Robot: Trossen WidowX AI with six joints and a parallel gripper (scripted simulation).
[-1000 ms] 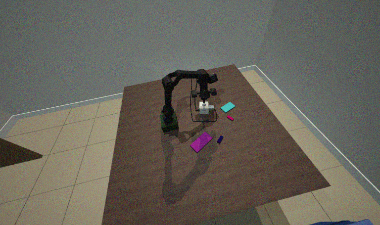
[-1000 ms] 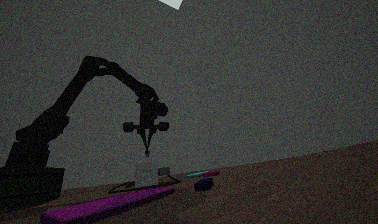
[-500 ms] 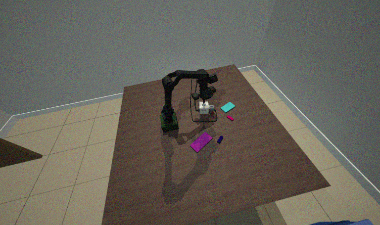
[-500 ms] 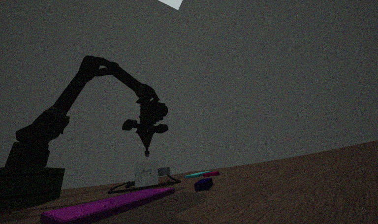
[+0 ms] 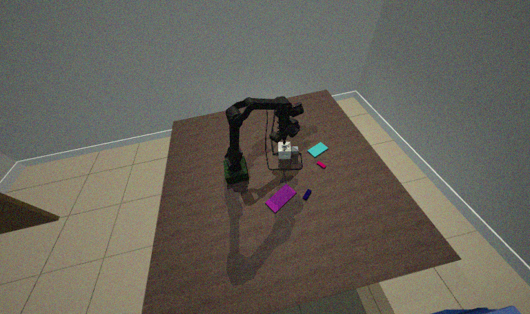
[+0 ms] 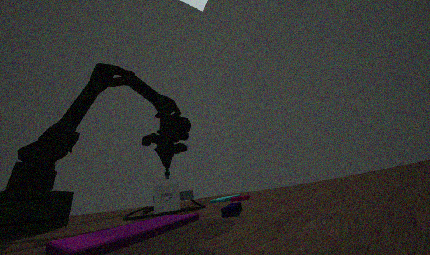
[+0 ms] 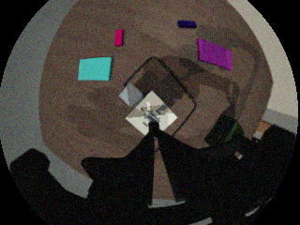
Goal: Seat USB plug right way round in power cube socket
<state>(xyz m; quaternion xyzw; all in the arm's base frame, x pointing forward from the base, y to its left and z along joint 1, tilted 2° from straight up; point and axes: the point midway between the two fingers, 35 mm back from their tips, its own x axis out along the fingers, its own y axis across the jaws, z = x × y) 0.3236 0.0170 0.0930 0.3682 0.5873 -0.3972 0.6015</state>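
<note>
Right now my gripper tip is 2 cm above the small dark USB plug. Also, from my gripper tip: small pink block 16 cm ahead, 17 cm to the right, 13 cm below; cyan card 20 cm ahead, 6 cm to the right, 13 cm below; magenta slab 15 cm behind, 26 cm to the right, 13 cm below.
</note>
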